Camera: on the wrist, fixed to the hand. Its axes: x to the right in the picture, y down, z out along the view.
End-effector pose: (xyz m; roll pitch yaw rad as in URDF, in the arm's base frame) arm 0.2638 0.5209 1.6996 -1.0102 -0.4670 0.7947
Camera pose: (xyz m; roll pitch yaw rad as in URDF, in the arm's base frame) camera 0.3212 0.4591 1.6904 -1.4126 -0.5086 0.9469
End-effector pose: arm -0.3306 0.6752 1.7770 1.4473 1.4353 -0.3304
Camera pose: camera -0.3542 0.7567 1.7780 0.4966 1.3448 -0.9592
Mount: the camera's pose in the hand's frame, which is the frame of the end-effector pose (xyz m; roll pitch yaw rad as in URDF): -0.0076 -0.0393 -0.0748 -0.3331 -0.1371 0.0316
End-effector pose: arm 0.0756 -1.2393 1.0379 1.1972 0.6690 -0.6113
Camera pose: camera 0.0700 -1.1679 0.9925 0.7844 0.5849 -0.7507
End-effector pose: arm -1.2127 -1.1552 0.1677 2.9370 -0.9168 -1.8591
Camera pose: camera -1.1452 -1.1164 0.2014 2.6686 -0.7871 -1.9419
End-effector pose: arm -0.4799 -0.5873 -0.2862 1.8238 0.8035 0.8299
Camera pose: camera -0.5535 -0.5459 -0.2941 1.3477 0.7972 0.6279
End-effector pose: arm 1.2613 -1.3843 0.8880 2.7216 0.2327 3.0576
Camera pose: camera 1.2511 -1.4501 0.9406 2.3651 0.3441 2.9679
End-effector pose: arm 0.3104 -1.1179 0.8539 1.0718 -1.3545 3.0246
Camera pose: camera 0.2384 -1.1566 0.8314 1.4412 -1.4093 2.3129
